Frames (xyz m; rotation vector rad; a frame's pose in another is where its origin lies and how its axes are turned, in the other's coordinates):
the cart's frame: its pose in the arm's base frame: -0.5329 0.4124 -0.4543 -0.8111 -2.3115 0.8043
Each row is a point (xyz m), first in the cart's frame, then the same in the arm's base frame.
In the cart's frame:
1: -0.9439 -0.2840 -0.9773
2: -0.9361 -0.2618 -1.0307
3: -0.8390 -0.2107 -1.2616
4: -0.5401 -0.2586 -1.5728
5: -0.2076 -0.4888 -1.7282
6: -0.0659 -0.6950 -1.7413
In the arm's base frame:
1: 0.6371 -0.0770 0.1099
2: 0.6750 -0.0389 0.1326
3: 0.7811 0.1408 0.2803
4: 0.7713 0.4240 0.6093
5: 0.5720 0.5597 0.9692
6: 0.4137 0.5301 1.1611

